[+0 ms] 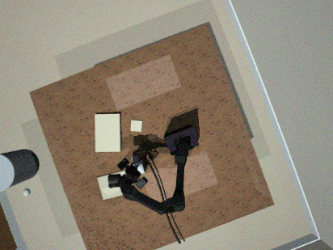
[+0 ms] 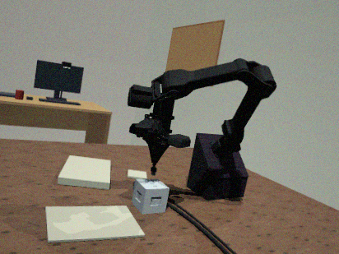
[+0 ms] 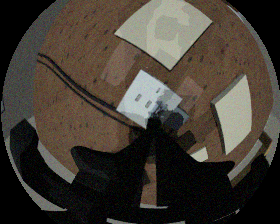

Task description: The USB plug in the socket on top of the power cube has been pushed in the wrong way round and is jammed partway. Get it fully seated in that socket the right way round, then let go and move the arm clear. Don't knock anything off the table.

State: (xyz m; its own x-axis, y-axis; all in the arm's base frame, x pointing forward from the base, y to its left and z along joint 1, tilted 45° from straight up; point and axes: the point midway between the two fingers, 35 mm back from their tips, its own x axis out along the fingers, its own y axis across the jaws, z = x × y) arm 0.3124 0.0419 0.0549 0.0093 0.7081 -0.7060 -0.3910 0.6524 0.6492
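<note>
Right now the USB plug is 20 mm below my gripper tip. Round my gripper tip: thin cream sheet (190 mm ahead, 130 mm below, 70 mm to the left); cream tile (250 mm to the right, 130 mm below, 80 mm behind); thick cream slab (270 mm to the right, 120 mm below, 110 mm ahead).
</note>
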